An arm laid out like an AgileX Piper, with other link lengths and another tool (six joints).
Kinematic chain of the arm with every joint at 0, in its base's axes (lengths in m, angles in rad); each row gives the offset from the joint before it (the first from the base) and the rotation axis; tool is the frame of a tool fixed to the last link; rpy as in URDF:
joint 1: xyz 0 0 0.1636 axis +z
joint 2: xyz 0 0 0 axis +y
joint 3: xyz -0.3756 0 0.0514 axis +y
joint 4: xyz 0.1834 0 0.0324 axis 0.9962 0 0.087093
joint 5: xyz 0 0 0 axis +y
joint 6: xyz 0.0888 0 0.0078 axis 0.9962 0 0.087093
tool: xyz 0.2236 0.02 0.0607 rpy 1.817 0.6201 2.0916
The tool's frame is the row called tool.
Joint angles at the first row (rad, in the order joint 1, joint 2, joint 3, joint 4, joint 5, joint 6):
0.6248, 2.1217, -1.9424, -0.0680, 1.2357, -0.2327
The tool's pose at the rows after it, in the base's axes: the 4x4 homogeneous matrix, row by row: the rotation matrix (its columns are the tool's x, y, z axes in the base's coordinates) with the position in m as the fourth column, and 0 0 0 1 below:
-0.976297 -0.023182 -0.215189 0.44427; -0.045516 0.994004 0.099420 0.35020; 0.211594 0.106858 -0.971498 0.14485; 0 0 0 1
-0.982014 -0.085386 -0.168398 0.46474; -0.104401 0.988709 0.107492 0.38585; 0.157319 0.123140 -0.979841 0.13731; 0 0 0 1
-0.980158 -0.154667 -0.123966 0.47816; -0.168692 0.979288 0.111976 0.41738; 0.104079 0.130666 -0.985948 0.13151; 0 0 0 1
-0.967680 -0.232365 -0.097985 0.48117; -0.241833 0.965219 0.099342 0.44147; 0.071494 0.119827 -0.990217 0.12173; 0 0 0 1
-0.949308 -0.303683 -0.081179 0.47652; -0.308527 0.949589 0.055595 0.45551; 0.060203 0.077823 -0.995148 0.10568; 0 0 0 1
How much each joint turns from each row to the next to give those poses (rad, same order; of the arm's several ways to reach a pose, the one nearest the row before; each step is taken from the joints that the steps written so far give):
0.0253, 0.0755, -0.1069, -0.0011, 0.0050, -0.0277
0.0297, 0.0882, -0.1415, -0.0099, -0.0030, -0.0275
0.0277, 0.0742, -0.1244, -0.0094, -0.0021, -0.0384
0.0245, 0.0588, -0.0865, -0.0047, 0.0000, -0.0556
0.0289, 0.0435, -0.0403, -0.0237, 0.0009, -0.0491

